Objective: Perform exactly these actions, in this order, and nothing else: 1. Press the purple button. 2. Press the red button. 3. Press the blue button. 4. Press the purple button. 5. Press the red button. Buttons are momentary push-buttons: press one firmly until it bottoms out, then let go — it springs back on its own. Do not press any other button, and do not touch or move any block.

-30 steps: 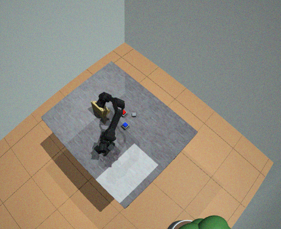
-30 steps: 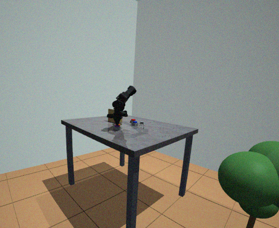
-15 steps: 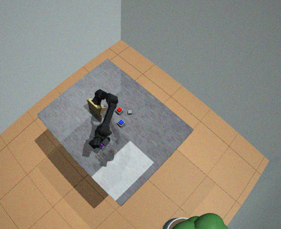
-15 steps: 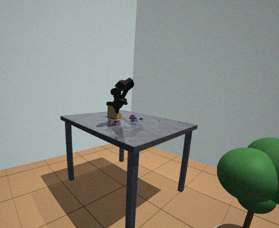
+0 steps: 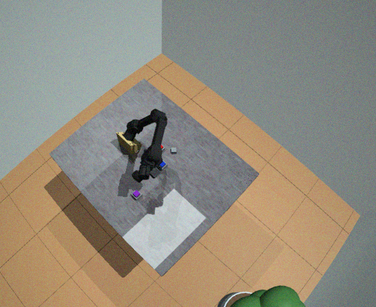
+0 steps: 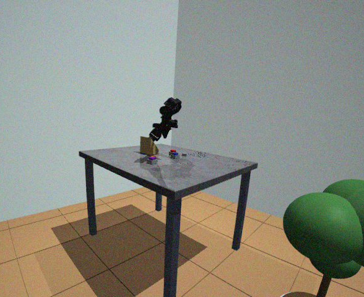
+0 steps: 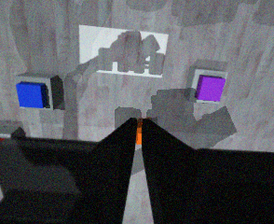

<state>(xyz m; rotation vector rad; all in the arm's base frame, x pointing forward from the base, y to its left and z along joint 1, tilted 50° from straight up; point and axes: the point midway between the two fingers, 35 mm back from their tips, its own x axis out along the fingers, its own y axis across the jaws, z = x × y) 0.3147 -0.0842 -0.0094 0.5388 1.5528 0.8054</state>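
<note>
The red button lies 15 cm behind my gripper tip, 20 cm to the left of it and 13 cm below it. Round my gripper tip: purple button: 1 cm ahead, 11 cm to the right, 13 cm below; orange block: 9 cm behind, 4 cm to the right, 15 cm below; blue button: 4 cm behind, 14 cm to the left, 13 cm below.
</note>
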